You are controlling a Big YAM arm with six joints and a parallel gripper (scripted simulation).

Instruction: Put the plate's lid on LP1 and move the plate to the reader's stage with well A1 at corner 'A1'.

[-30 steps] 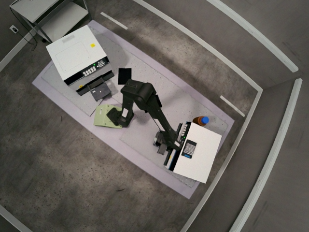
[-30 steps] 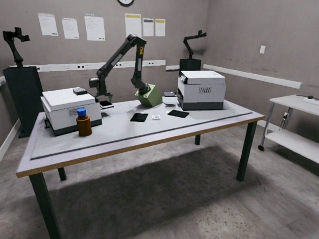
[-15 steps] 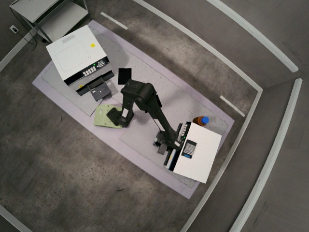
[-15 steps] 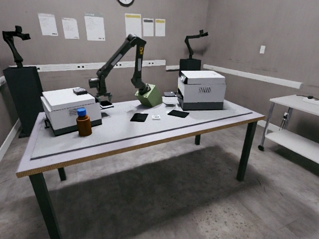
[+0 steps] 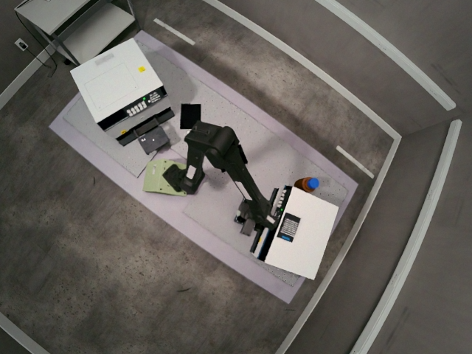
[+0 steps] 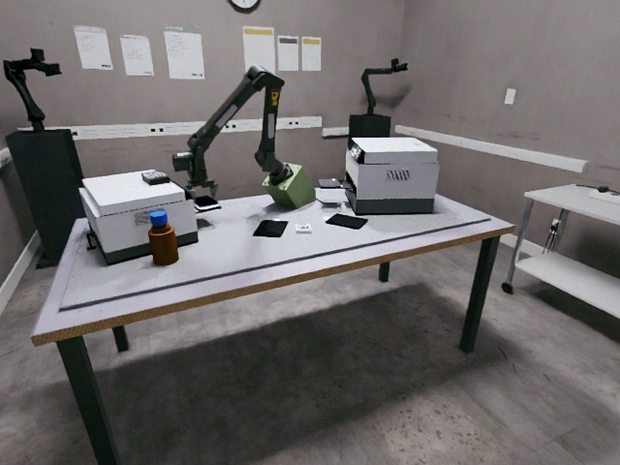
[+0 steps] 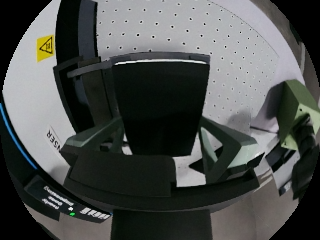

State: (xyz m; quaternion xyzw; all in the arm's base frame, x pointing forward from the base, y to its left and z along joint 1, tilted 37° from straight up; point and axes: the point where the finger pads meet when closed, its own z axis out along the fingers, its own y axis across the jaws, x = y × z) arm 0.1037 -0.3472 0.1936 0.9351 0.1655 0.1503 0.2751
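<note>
The white well plate is 10 mm below my hand. From my hand the other things lie so: black pad (200 mm ahead, 250 mm to the left, 100 mm below); then white label (170 mm ahead, 530 mm to the left, 100 mm below); then brown capped bottle (330 mm ahead, 180 mm to the right, 10 mm above).
</note>
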